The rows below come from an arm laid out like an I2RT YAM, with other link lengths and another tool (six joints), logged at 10 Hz.
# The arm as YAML. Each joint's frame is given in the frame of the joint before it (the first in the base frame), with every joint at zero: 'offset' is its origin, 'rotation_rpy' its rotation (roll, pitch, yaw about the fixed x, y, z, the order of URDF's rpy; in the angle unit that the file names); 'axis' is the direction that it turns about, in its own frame. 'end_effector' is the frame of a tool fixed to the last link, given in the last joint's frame.
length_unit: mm
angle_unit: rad
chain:
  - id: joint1
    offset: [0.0, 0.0, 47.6]
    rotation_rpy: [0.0, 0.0, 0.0]
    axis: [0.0, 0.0, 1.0]
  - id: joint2
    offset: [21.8, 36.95, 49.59]
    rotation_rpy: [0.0, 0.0, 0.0]
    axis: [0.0, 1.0, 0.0]
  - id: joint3
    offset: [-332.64, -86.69, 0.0]
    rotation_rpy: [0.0, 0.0, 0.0]
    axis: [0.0, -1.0, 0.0]
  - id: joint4
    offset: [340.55, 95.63, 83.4]
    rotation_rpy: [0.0, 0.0, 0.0]
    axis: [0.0, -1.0, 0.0]
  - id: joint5
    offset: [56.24, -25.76, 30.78]
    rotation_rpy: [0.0, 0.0, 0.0]
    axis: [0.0, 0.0, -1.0]
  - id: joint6
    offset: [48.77, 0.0, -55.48]
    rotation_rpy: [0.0, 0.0, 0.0]
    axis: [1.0, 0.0, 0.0]
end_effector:
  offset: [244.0, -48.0, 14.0]
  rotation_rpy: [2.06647, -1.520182, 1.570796]
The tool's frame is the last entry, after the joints.
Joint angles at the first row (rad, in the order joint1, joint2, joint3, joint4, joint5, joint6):
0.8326, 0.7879, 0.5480, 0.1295, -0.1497, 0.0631
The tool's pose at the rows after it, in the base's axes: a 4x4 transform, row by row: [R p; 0 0 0 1], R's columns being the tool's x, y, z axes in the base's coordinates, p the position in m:
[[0.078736 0.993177 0.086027 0.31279], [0.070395 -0.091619 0.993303 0.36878], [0.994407 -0.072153 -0.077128 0.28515], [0 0 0 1]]
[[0.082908 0.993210 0.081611 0.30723], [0.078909 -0.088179 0.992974 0.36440], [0.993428 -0.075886 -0.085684 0.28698], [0 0 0 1]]
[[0.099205 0.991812 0.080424 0.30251], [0.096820 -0.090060 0.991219 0.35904], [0.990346 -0.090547 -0.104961 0.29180], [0 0 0 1]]
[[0.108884 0.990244 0.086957 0.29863], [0.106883 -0.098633 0.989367 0.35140], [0.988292 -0.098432 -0.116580 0.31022], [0 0 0 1]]
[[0.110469 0.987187 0.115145 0.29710], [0.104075 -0.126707 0.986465 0.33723], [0.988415 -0.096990 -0.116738 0.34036], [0 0 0 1]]
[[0.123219 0.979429 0.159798 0.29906], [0.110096 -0.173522 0.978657 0.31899], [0.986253 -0.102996 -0.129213 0.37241], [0 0 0 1]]
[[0.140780 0.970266 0.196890 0.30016], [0.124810 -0.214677 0.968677 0.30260], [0.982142 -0.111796 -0.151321 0.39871], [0 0 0 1]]
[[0.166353 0.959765 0.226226 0.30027], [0.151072 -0.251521 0.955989 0.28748], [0.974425 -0.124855 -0.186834 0.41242], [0 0 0 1]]
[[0.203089 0.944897 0.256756 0.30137], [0.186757 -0.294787 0.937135 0.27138], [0.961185 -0.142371 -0.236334 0.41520], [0 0 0 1]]
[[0.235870 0.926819 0.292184 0.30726], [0.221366 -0.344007 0.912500 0.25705], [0.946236 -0.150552 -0.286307 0.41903], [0 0 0 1]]
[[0.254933 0.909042 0.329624 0.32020], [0.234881 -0.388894 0.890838 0.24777], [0.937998 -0.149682 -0.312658 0.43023], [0 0 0 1]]
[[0.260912 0.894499 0.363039 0.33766], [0.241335 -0.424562 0.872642 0.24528], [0.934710 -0.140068 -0.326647 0.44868], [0 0 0 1]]
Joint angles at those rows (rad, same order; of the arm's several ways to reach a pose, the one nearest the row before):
0.8326, 0.7700, 0.5484, 0.1181, -0.1539, 0.0616
0.8326, 0.7433, 0.5545, 0.0757, -0.1577, 0.0589
0.8326, 0.7238, 0.5869, -0.0006, -0.1574, 0.0589
0.8325, 0.7082, 0.6498, -0.0933, -0.1498, 0.0593
0.8326, 0.6926, 0.7334, -0.1913, -0.1215, 0.0624
0.8326, 0.7006, 0.8463, -0.3095, -0.0753, 0.0677
0.8326, 0.7231, 0.9588, -0.4232, -0.0352, 0.0708
0.8322, 0.7464, 1.0496, -0.5289, -0.0010, 0.0719
0.8318, 0.7708, 1.1229, -0.6315, 0.0383, 0.0750
0.8288, 0.8108, 1.1984, -0.7181, 0.0826, 0.0750
0.8077, 0.8642, 1.2751, -0.7666, 0.1085, 0.0727
0.7857, 0.9360, 1.3670, -0.7959, 0.1272, 0.0647

